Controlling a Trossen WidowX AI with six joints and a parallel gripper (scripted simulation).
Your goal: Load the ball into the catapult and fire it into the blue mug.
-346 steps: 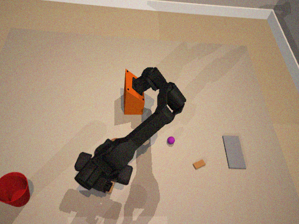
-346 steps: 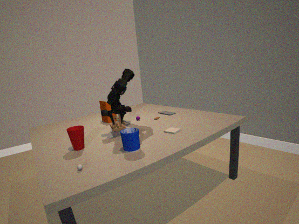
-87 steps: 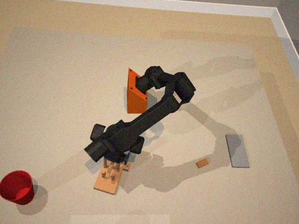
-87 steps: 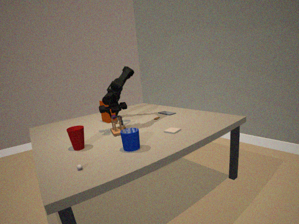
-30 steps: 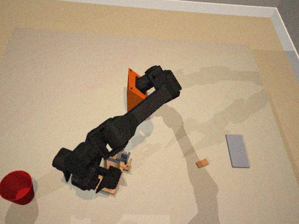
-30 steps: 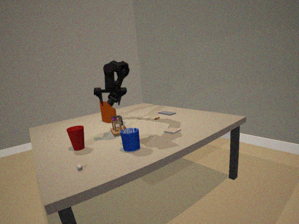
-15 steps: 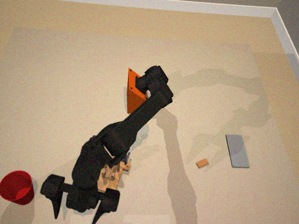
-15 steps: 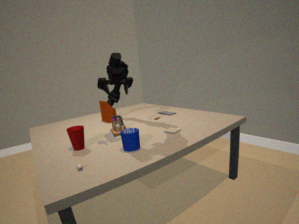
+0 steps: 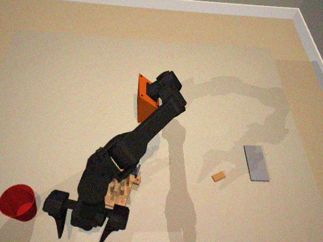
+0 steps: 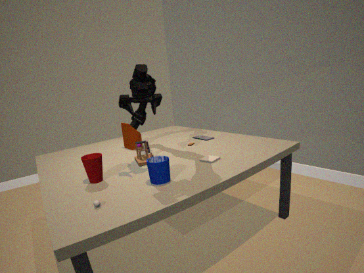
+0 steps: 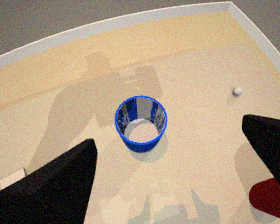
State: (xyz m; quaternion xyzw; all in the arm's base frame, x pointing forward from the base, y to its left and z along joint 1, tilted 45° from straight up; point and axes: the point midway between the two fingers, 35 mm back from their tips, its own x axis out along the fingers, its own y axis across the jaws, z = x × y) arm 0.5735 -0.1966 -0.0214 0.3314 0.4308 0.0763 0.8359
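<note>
Right now the purple ball is 34 cm behind my gripper tip, 21 cm below it and 9 cm to the left of it. Also, from my gripper tip: blue mug (24 cm below, 8 cm ahead, 1 cm to the right); red cup (24 cm below, 22 cm to the right, 14 cm behind); wooden catapult (27 cm behind, 22 cm below, 10 cm to the left).
</note>
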